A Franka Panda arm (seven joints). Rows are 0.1 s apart.
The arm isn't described. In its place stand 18 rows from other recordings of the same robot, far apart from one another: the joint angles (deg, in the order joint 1, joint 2, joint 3, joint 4, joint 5, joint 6, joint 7), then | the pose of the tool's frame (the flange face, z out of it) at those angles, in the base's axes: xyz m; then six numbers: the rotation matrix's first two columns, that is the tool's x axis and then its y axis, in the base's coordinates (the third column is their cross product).
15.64 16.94 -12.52 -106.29 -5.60 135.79 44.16 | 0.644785 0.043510 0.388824 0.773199 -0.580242 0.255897 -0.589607 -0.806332 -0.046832
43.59 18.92 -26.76 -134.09 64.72 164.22 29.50 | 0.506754 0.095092 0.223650 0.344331 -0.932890 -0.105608 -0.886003 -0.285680 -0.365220
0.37 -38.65 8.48 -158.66 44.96 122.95 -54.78 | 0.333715 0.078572 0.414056 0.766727 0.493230 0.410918 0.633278 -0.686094 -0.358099
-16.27 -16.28 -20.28 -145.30 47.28 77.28 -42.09 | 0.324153 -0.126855 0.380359 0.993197 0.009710 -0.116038 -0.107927 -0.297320 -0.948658
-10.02 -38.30 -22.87 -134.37 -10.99 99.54 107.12 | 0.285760 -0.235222 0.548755 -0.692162 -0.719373 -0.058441 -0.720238 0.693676 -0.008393
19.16 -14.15 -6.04 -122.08 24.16 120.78 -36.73 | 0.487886 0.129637 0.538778 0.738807 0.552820 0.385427 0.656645 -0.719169 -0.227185
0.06 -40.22 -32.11 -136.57 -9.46 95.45 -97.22 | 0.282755 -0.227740 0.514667 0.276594 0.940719 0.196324 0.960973 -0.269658 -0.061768
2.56 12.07 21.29 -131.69 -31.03 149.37 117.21 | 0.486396 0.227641 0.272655 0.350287 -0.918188 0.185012 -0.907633 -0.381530 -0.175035
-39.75 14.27 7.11 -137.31 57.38 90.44 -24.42 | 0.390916 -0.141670 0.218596 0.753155 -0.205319 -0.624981 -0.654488 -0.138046 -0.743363
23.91 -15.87 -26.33 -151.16 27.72 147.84 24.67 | 0.429547 -0.021281 0.345016 0.666343 -0.737757 -0.108179 -0.704395 -0.575233 -0.415855
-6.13 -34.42 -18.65 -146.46 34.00 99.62 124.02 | 0.333880 -0.102786 0.462181 -0.882627 -0.267137 -0.386792 -0.460393 0.657389 0.596555
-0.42 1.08 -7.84 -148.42 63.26 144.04 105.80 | 0.422328 -0.069116 0.241258 -0.931582 -0.104285 -0.348252 -0.257682 0.865159 0.430233
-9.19 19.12 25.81 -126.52 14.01 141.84 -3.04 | 0.527092 0.158070 0.239436 0.988907 0.135603 -0.060621 0.113218 -0.952318 -0.283323
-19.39 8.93 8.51 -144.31 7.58 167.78 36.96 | 0.478651 -0.099351 0.245563 0.549691 -0.822351 0.146900 -0.794128 -0.568981 -0.213591
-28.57 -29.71 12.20 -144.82 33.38 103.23 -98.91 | 0.368740 -0.058560 0.440760 0.358183 0.824968 0.437187 0.933650 -0.315696 -0.169215
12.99 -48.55 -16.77 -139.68 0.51 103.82 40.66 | 0.319708 -0.044710 0.581206 0.762866 -0.646557 0.000128 -0.617428 -0.728555 -0.296631
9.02 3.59 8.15 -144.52 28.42 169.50 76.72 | 0.476701 0.114168 0.288982 0.090297 -0.978773 -0.183981 -0.936488 -0.020588 -0.350095
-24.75 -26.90 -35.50 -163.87 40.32 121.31 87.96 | 0.204812 -0.241403 0.293301 -0.792950 0.054904 -0.606809 -0.304878 0.826526 0.473185
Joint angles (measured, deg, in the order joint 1, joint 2, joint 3, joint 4, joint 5, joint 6, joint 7), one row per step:
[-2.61, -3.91, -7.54, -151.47, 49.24, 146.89, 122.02]
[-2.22, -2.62, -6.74, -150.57, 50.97, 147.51, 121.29]
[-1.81, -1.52, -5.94, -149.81, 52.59, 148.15, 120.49]
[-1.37, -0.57, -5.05, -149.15, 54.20, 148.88, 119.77]
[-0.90, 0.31, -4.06, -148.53, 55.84, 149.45, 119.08]
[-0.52, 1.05, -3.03, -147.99, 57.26, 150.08, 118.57]
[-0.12, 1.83, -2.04, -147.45, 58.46, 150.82, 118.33]
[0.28, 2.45, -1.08, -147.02, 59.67, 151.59, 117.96]
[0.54, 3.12, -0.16, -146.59, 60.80, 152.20, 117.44]
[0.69, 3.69, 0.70, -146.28, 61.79, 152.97, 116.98]
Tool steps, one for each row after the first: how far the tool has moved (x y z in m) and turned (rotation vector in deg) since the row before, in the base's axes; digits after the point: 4 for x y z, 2 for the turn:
[0.0063, 0.0060, -0.0033, 0.15, -0.35, 0.11]
[0.0055, 0.0065, -0.0029, 0.09, -0.41, 0.28]
[0.0050, 0.0075, -0.0025, 0.05, -0.46, 0.29]
[0.0046, 0.0091, -0.0025, 0.21, -0.38, 0.43]
[0.0040, 0.0089, -0.0019, 0.12, -0.37, 0.37]
[0.0038, 0.0087, -0.0022, 0.00, -0.26, 0.25]
[0.0030, 0.0086, -0.0016, -0.03, -0.36, 0.31]
[0.0026, 0.0077, -0.0022, 0.02, -0.28, 0.39]
[0.0018, 0.0061, -0.0020, -0.15, -0.30, 0.22]

